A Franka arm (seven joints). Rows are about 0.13 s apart.
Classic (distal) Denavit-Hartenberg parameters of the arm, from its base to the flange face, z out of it. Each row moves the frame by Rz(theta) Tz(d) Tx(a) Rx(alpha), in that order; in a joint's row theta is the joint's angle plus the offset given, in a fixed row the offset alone. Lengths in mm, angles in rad.
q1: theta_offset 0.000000, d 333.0, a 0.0, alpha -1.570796
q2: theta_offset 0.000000, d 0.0, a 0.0, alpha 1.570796
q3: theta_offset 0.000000, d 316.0, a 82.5, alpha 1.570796
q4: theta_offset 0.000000, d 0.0, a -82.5, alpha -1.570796
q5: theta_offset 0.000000, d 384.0, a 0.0, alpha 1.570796
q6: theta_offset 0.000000, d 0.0, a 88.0, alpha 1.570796
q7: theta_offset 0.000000, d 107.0, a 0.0, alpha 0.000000
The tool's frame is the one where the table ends.
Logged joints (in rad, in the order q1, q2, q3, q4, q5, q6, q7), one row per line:
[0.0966, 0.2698, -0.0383, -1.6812, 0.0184, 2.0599, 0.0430]
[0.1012, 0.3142, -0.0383, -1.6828, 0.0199, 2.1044, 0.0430]
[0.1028, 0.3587, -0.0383, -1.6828, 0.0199, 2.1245, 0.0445]
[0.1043, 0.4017, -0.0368, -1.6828, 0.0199, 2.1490, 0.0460]
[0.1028, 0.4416, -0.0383, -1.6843, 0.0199, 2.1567, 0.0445]
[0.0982, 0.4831, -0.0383, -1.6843, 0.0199, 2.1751, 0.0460]
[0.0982, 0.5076, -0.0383, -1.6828, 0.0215, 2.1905, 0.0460]
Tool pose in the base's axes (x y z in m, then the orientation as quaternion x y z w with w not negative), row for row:
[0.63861, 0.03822, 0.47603, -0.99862, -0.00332, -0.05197, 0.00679]
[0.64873, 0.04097, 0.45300, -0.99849, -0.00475, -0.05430, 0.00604]
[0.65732, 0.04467, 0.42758, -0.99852, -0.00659, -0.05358, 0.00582]
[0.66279, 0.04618, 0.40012, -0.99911, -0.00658, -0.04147, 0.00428]
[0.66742, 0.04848, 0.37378, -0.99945, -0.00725, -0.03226, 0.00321]
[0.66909, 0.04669, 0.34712, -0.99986, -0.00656, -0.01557, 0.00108]
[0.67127, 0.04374, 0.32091, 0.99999, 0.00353, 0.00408, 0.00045]
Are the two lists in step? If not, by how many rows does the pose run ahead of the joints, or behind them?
The pose runs 1 row behind the joints: the pose in row i belongs to the joints in row i - 1.
